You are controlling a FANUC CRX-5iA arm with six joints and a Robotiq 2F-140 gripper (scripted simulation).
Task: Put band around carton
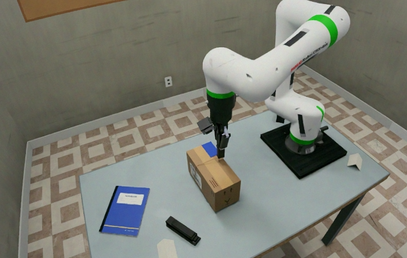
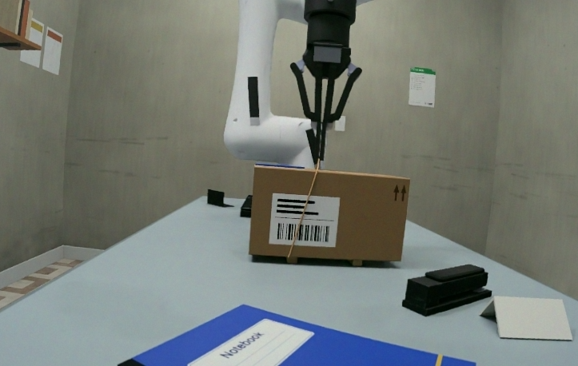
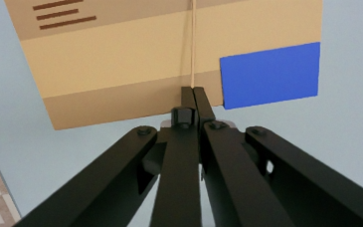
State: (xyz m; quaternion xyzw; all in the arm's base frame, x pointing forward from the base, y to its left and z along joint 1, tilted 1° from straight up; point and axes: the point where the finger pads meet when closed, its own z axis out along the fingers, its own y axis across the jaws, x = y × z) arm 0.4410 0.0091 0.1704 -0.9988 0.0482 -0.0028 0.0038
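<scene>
My gripper is now 7 cm to the left of the blue corner guard and 6 cm above it. Also, from my hand: blue notebook: 42 cm ahead, 19 cm below, 3 cm to the right; black bracket: 49 cm behind, 25 cm to the right, 18 cm below.
</scene>
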